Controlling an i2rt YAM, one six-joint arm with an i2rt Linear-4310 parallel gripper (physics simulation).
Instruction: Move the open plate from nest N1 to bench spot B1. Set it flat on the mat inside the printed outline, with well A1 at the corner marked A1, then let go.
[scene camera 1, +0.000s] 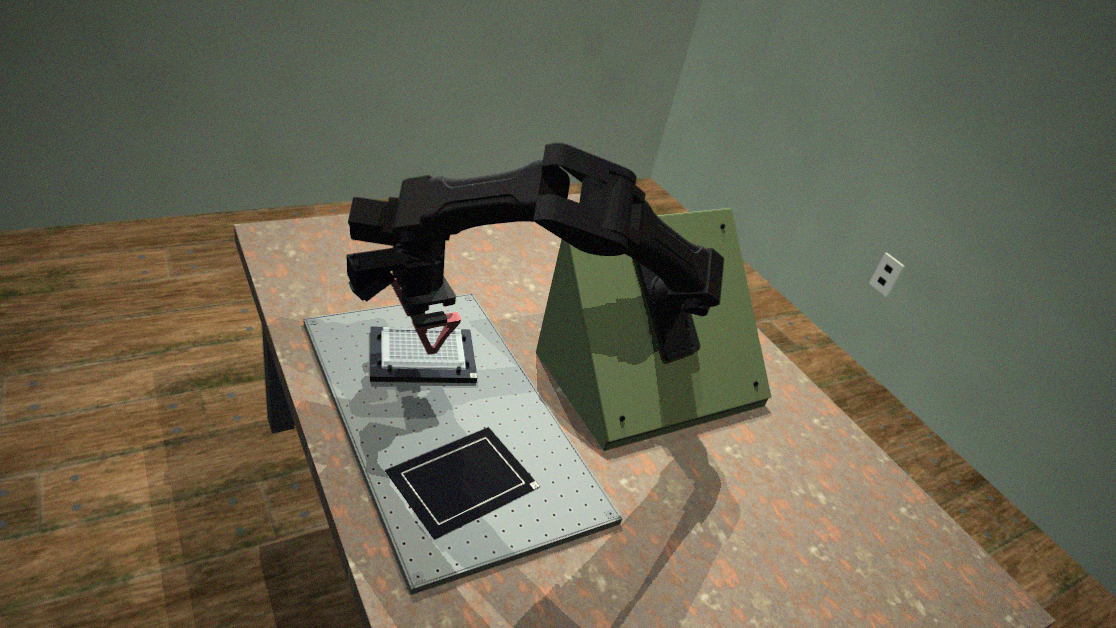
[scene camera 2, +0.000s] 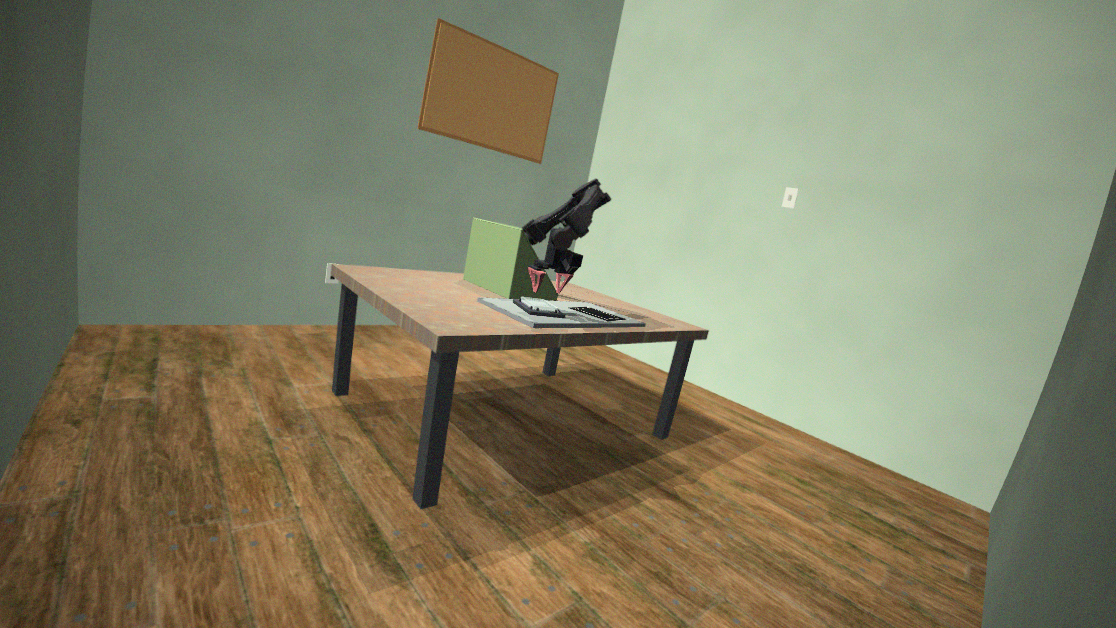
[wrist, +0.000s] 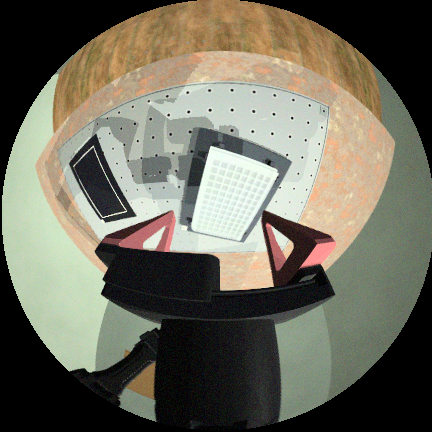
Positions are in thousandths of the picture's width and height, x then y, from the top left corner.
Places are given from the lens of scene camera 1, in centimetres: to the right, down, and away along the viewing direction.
my gripper (scene camera 1: 378, 533): -21, 3, 115
white well plate (scene camera 1: 361, 555): -24, 5, 116
black pad with white outline (scene camera 1: 402, 776): -15, 23, 100
The marked spots on the black pad with white outline and the white well plate are 26 cm apart.
